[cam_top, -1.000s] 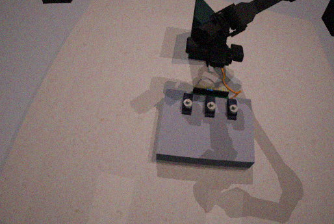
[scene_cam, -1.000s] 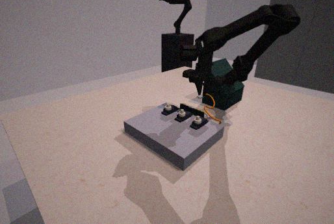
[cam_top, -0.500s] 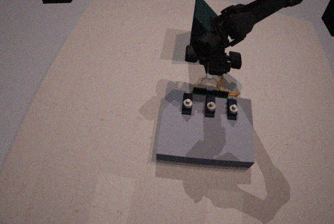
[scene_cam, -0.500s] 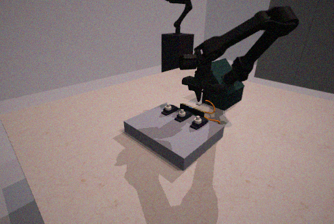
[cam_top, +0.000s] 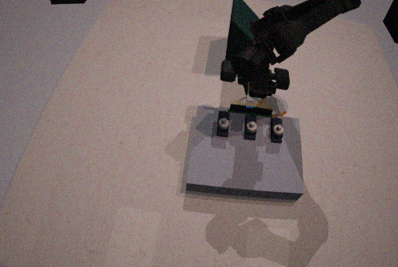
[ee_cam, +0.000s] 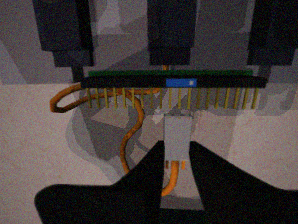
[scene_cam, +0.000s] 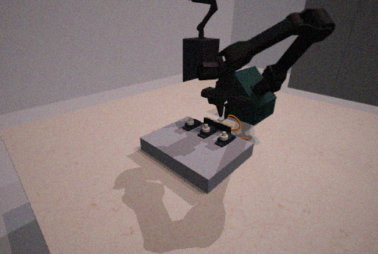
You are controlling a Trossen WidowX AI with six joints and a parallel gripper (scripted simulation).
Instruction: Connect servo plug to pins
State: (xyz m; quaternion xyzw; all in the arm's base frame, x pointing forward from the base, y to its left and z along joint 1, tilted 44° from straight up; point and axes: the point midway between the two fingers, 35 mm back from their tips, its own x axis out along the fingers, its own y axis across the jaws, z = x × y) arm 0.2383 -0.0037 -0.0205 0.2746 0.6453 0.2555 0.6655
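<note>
My gripper tip is now 5 cm short of the blue band. Round my gripper tip: grey holder (20 cm ahead, 5 cm below); then black pin strip (5 cm ahead, 1 cm below).
</note>
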